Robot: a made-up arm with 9 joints. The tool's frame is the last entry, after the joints.
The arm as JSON. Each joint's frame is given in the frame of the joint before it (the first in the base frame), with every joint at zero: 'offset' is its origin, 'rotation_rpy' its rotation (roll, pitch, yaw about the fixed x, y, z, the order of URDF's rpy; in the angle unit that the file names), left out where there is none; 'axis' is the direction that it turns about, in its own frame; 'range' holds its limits. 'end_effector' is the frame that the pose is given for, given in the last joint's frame.
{
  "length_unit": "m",
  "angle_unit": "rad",
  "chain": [
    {
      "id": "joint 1",
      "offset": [
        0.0,
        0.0,
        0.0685
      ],
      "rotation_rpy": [
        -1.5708,
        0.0,
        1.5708
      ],
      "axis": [
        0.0,
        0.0,
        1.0
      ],
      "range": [
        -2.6,
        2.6
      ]
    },
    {
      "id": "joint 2",
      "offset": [
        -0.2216,
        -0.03,
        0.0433
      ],
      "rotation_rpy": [
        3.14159,
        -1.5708,
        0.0
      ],
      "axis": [
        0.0,
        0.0,
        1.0
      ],
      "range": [
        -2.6,
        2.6
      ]
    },
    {
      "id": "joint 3",
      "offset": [
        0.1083,
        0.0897,
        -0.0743
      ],
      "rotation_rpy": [
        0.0,
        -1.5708,
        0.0
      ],
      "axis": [
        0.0,
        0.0,
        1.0
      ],
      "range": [
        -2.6,
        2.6
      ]
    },
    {
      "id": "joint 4",
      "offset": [
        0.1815,
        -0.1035,
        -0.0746
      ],
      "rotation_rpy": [
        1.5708,
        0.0,
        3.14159
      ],
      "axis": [
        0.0,
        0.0,
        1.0
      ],
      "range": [
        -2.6,
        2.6
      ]
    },
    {
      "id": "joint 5",
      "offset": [
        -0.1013,
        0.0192,
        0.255
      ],
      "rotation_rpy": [
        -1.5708,
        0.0,
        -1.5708
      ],
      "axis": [
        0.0,
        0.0,
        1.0
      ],
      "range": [
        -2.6,
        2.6
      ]
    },
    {
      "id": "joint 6",
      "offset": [
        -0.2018,
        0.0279,
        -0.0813
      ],
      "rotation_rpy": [
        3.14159,
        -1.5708,
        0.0
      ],
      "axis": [
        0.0,
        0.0,
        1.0
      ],
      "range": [
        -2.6,
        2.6
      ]
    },
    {
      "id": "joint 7",
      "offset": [
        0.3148,
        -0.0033,
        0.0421
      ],
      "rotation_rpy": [
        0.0,
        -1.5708,
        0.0
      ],
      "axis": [
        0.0,
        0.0,
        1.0
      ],
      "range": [
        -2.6,
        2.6
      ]
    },
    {
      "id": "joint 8",
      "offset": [
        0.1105,
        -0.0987,
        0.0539
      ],
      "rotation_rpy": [
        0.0,
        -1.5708,
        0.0
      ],
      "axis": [
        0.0,
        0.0,
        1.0
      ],
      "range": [
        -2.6,
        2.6
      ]
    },
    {
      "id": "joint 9",
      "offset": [
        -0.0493,
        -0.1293,
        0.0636
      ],
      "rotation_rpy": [
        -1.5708,
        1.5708,
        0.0
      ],
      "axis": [
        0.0,
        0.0,
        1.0
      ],
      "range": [
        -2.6,
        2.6
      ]
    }
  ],
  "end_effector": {
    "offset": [
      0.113,
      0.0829,
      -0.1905
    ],
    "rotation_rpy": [
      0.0,
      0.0,
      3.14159
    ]
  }
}
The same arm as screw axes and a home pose.
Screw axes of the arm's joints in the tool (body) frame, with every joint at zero. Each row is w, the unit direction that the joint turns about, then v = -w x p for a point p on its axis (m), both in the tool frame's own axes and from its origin. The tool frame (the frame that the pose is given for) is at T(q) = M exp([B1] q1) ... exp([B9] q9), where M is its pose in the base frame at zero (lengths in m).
B1 = (-1, -0.000003, 0.000005, 0, -0.1785, 0.3249)
B2 = (-0.000003, 1, -0.000007, -0.2085, 0, 0.1639)
B3 = (1, 0.000003, -0.000005, 0, 0.2982, -0.029)
B4 = (0.000005, 0.000007, 1, 0.2105, 0.019, 0)
B5 = (0.000003, -1, 0.000007, 0.4497, 0, -0.0002)
B6 = (-1, -0.000003, 0.000005, 0, -0.4218, 0.3931)
B7 = (-0.000003, 1, -0.000007, -0.4185, 0, 0.1599)
B8 = (1, 0.000003, -0.000005, 0, 0.3198, -0.1322)
B9 = (0.000005, 0.000007, 1, 0.0829, -0.113, 0)
M: xyz -0.2072 -0.3249 -0.11 (m) rpy 0 0 0 (rad, as in URDF)
Joint limits (rad, base to tool): -2.6..2.6 -2.6..2.6 -2.6..2.6 -2.6..2.6 -2.6..2.6 -2.6..2.6 -2.6..2.6 -2.6..2.6 -2.6..2.6

